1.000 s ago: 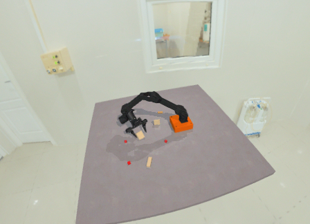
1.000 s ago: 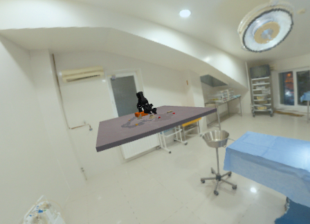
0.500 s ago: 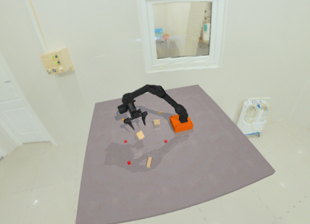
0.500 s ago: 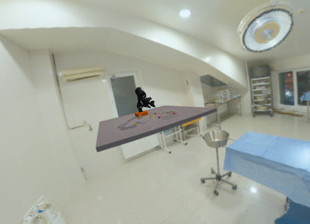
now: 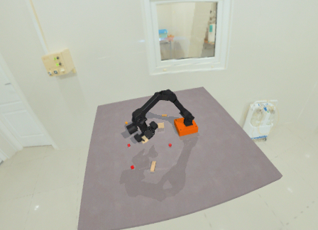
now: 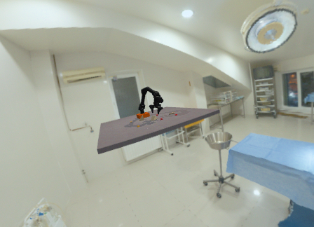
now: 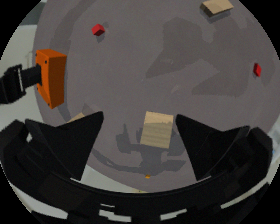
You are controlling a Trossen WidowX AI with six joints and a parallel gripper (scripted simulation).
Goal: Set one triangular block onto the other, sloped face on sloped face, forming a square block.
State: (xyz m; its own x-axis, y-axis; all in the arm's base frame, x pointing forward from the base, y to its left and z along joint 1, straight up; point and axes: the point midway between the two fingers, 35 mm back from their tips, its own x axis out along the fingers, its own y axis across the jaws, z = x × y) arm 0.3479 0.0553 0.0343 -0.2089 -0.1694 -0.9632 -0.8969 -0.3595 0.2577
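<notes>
The light wooden triangular block lies 50 mm to the right of my gripper tip, 50 mm ahead of it and 40 mm below it. From my gripper tip the other things lie so: tiny wooden bit (290 mm to the right, 200 mm behind, 50 mm below); then tiny orange piece (300 mm to the right, 160 mm ahead, 50 mm below).
</notes>
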